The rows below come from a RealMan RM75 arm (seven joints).
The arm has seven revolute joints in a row. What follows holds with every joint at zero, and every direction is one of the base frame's. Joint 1 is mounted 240.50 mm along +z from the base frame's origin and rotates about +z. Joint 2 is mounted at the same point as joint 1 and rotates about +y. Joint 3 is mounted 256.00 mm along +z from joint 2 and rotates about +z. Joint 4 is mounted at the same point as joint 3 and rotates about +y. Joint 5 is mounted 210.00 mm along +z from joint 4 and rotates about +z. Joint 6 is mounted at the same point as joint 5 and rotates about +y. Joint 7 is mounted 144.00 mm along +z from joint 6 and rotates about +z. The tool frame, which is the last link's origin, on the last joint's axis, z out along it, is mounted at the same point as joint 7; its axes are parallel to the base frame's.
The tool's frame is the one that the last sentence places.
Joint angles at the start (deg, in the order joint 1, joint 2, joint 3, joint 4, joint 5, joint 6, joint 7):
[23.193 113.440 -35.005 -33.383 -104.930 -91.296 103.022]
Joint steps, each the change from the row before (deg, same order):
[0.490 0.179 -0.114 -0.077 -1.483 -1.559 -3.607]
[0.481 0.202 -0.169 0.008 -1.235 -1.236 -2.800]
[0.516 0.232 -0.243 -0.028 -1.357 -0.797 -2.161]
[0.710 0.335 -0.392 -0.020 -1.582 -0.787 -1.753]
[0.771 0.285 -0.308 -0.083 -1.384 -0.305 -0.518]
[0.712 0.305 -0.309 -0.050 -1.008 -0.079 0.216]
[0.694 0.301 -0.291 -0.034 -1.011 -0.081 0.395]
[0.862 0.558 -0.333 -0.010 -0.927 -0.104 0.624]
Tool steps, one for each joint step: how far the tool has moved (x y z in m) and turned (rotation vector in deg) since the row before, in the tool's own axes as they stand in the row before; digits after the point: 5 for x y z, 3 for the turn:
[0.00266 0.00432 0.00359 -1.721 1.864 -3.886]
[0.00207 0.00380 0.00384 -1.586 1.524 -2.974]
[0.00189 0.00285 0.00426 -1.261 1.598 -2.367]
[0.00175 0.00332 0.00599 -1.550 1.888 -2.040]
[0.00007 0.00179 0.00564 -1.035 1.600 -0.958]
[-0.00053 0.00130 0.00548 -0.810 1.208 -0.188]
[-0.00050 0.00126 0.00529 -0.780 1.204 0.007]
[-0.00097 0.00218 0.00771 -1.114 1.095 0.212]

